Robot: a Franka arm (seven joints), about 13 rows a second.
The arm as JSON. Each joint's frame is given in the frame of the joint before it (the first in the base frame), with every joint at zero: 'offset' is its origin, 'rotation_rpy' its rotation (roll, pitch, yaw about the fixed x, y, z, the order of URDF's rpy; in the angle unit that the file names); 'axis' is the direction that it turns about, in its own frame. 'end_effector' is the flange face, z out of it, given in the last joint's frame.
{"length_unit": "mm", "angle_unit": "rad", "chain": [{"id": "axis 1", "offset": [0.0, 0.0, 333.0], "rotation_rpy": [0.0, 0.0, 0.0], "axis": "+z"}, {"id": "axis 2", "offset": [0.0, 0.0, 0.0], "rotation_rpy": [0.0, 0.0, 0.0], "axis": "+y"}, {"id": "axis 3", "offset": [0.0, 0.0, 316.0], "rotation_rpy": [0.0, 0.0, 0.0], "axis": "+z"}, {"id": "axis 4", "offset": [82.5, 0.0, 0.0], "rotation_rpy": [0.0, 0.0, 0.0], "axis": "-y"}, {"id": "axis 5", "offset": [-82.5, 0.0, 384.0], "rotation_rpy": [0.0, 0.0, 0.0], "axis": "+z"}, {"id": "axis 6", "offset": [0.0, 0.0, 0.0], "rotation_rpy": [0.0, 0.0, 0.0], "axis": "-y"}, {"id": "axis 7", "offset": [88.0, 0.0, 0.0], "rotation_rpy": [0.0, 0.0, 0.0], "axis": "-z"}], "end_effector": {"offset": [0.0, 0.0, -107.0], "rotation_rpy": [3.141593, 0.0, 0.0]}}
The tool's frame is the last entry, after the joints.
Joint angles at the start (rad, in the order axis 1, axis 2, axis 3, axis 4, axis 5, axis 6, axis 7):
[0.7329, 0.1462, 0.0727, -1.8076, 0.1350, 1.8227, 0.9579]
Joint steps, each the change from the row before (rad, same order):
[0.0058, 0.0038, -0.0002, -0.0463, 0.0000, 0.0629, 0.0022]
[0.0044, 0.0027, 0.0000, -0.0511, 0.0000, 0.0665, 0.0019]
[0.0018, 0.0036, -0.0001, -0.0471, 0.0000, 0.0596, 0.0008]
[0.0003, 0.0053, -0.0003, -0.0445, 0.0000, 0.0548, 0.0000]
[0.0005, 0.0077, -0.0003, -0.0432, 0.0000, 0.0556, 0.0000]
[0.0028, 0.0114, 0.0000, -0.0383, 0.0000, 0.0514, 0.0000]
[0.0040, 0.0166, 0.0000, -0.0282, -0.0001, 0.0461, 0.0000]
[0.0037, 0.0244, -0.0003, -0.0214, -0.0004, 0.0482, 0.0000]
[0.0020, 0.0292, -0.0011, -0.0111, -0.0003, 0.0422, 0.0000]
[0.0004, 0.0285, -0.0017, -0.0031, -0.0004, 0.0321, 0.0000]
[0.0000, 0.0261, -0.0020, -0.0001, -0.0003, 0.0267, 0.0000]
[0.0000, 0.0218, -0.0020, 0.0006, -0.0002, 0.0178, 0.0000]
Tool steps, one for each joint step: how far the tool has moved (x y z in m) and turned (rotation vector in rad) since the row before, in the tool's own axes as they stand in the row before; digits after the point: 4 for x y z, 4 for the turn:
[0.0008, -0.0009, 0.0191, 0.0089, 0.0091, 0.0032]
[0.0006, 0.0011, 0.0202, 0.0087, 0.0095, 0.0044]
[0.0011, 0.0029, 0.0190, 0.0060, 0.0074, 0.0054]
[0.0013, 0.0041, 0.0188, 0.0029, 0.0053, 0.0060]
[0.0010, 0.0045, 0.0192, 0.0025, 0.0053, 0.0058]
[-0.0003, 0.0037, 0.0193, -0.0003, 0.0036, 0.0029]
[-0.0004, 0.0021, 0.0180, -0.0006, 0.0030, 0.0010]
[0.0008, 0.0010, 0.0189, 0.0004, 0.0036, 0.0014]
[0.0025, 0.0001, 0.0174, 0.0005, 0.0029, 0.0033]
[0.0035, -0.0003, 0.0143, -0.0002, 0.0018, 0.0044]
[0.0036, -0.0003, 0.0122, -0.0001, 0.0016, 0.0046]
[0.0028, 0.0002, 0.0104, -0.0032, -0.0007, 0.0041]

